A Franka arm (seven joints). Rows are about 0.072 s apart.
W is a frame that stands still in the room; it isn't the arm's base.
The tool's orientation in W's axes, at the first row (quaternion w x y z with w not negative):
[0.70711 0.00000 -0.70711 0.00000]
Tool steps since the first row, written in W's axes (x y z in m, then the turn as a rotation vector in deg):
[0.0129 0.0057 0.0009 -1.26 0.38 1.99]
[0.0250 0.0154 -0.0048 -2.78 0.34 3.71]
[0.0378 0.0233 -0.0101 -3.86 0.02 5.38]
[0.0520 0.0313 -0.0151 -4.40 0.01 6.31]
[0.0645 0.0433 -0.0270 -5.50 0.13 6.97]
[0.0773 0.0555 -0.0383 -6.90 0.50 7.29]
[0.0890 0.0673 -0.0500 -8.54 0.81 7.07]
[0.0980 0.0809 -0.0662 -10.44 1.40 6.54]
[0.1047 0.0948 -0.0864 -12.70 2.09 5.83]
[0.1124 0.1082 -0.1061 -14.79 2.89 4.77]
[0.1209 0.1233 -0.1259 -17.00 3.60 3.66]
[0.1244 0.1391 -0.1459 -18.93 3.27 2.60]
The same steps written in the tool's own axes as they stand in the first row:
[0.0009 0.0057 -0.0129 1.99 0.38 1.26]
[-0.0048 0.0154 -0.0250 3.71 0.34 2.78]
[-0.0101 0.0233 -0.0378 5.38 0.02 3.86]
[-0.0151 0.0313 -0.0520 6.31 0.01 4.40]
[-0.0270 0.0433 -0.0645 6.97 0.13 5.50]
[-0.0383 0.0555 -0.0773 7.29 0.50 6.90]
[-0.0500 0.0673 -0.0890 7.07 0.81 8.54]
[-0.0662 0.0809 -0.0980 6.54 1.40 10.44]
[-0.0864 0.0948 -0.1047 5.83 2.09 12.70]
[-0.1061 0.1082 -0.1124 4.77 2.89 14.79]
[-0.1259 0.1233 -0.1209 3.66 3.60 17.00]
[-0.1459 0.1391 -0.1244 2.60 3.27 18.93]

